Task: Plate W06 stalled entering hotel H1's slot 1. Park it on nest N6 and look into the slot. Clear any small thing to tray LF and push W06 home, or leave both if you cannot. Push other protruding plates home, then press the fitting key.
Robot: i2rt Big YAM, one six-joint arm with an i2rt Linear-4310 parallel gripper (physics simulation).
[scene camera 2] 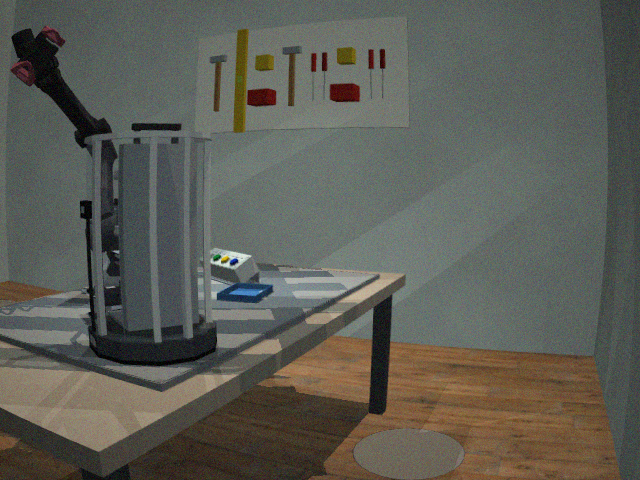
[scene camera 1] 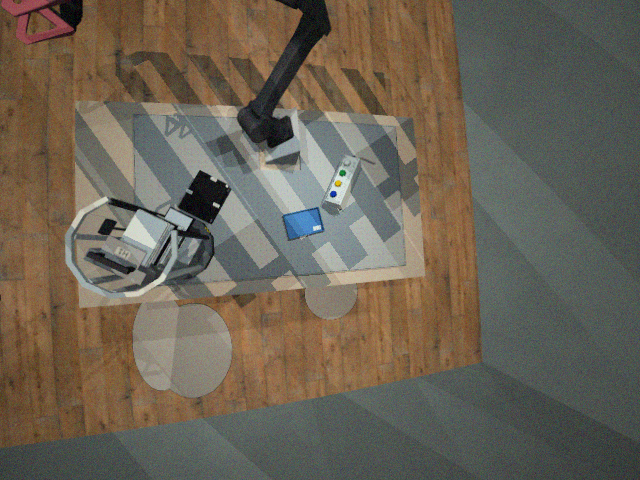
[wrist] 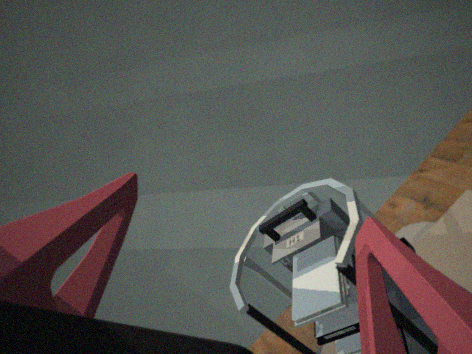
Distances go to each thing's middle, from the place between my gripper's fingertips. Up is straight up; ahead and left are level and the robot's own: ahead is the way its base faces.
Labels:
Now: the round plate rack [scene camera 2: 147,209] 320 mm ahead of my hand, 20 mm to the right of it and 410 mm below it. From my hand the other things lie so: blue tray [scene camera 2: 265,288] (310 mm ahead, 470 mm to the left, 610 mm below); blue plate [scene camera 1: 301,223] (310 mm ahead, 470 mm to the left, 610 mm below).

